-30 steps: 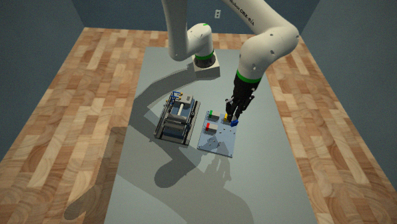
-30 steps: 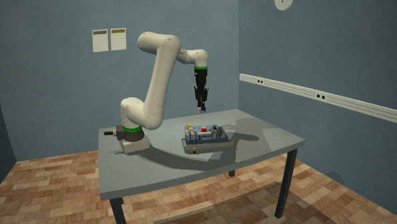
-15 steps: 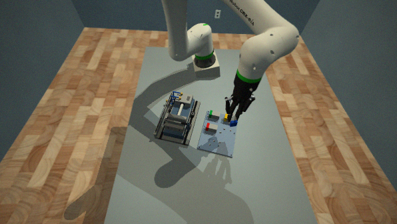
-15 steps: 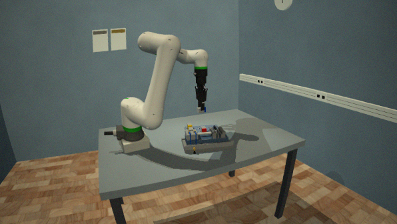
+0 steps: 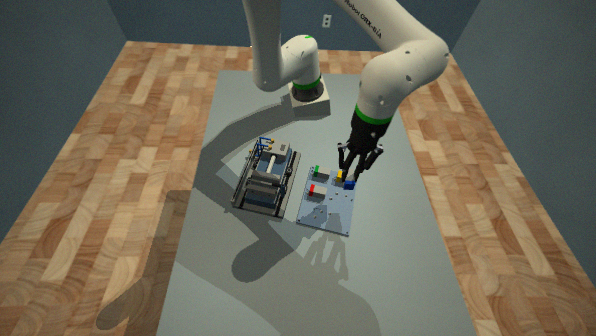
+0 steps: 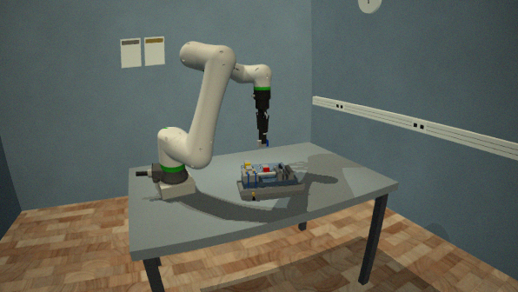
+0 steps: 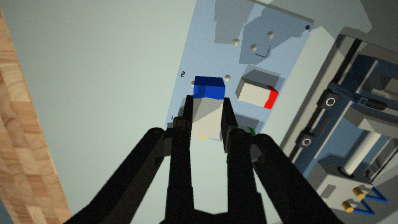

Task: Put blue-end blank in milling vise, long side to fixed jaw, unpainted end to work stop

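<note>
Now: hand 2 cm short of the work stop, 24 cm to the left of it and 10 cm above it. Round my hand: yellow-ended blank: 9 cm behind, 1 cm to the left, 16 cm below; then red-ended blank: 1 cm behind, 9 cm to the right, 16 cm below; then plate: 5 cm to the right, 18 cm below.
</note>
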